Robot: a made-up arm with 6 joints. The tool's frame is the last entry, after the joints.
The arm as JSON. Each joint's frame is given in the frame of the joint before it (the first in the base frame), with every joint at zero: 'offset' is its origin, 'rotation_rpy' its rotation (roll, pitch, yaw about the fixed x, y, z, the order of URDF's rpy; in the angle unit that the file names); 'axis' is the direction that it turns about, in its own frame. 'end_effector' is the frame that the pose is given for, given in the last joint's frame.
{
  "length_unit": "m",
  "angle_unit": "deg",
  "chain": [
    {
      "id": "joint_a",
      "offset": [
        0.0,
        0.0,
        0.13
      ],
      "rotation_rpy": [
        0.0,
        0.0,
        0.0
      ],
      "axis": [
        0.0,
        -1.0,
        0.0
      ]
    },
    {
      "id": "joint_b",
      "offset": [
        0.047,
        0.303,
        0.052
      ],
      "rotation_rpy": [
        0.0,
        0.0,
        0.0
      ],
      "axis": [
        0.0,
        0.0,
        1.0
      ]
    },
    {
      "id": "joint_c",
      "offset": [
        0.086,
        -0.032,
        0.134
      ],
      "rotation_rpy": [
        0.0,
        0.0,
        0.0
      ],
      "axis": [
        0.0,
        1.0,
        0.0
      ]
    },
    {
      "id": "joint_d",
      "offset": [
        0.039,
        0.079,
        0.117
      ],
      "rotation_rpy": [
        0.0,
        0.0,
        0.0
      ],
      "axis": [
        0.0,
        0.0,
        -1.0
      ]
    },
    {
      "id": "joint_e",
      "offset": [
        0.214,
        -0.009,
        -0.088
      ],
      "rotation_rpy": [
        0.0,
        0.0,
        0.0
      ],
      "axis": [
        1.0,
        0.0,
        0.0
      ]
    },
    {
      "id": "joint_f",
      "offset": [
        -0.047,
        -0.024,
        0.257
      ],
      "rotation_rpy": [
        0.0,
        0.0,
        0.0
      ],
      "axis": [
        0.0,
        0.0,
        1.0
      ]
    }
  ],
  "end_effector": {
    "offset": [
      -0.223,
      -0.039,
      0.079
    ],
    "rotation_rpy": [
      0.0,
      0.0,
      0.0
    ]
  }
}
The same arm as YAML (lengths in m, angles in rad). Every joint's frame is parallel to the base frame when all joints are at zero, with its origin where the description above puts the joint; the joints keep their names.
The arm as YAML. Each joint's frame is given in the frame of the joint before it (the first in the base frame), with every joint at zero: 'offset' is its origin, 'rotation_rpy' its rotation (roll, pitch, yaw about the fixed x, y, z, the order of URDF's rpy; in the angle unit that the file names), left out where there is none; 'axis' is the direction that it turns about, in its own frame. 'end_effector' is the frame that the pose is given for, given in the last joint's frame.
length_unit: m
angle_unit: rad
chain:
  - id: joint_a
    offset: [0.0, 0.0, 0.13]
    axis: [0.0, -1.0, 0.0]
  - id: joint_b
    offset: [0.047, 0.303, 0.052]
    axis: [0.0, 0.0, 1.0]
  - id: joint_c
    offset: [0.086, -0.032, 0.134]
    axis: [0.0, 1.0, 0.0]
  - id: joint_d
    offset: [0.039, 0.079, 0.117]
    axis: [0.0, 0.0, -1.0]
  - id: joint_e
    offset: [0.214, -0.009, -0.088]
    axis: [1.0, 0.0, 0.0]
  - id: joint_f
    offset: [-0.047, -0.024, 0.257]
    axis: [0.0, 0.0, 1.0]
end_effector:
  offset: [-0.223, -0.039, 0.079]

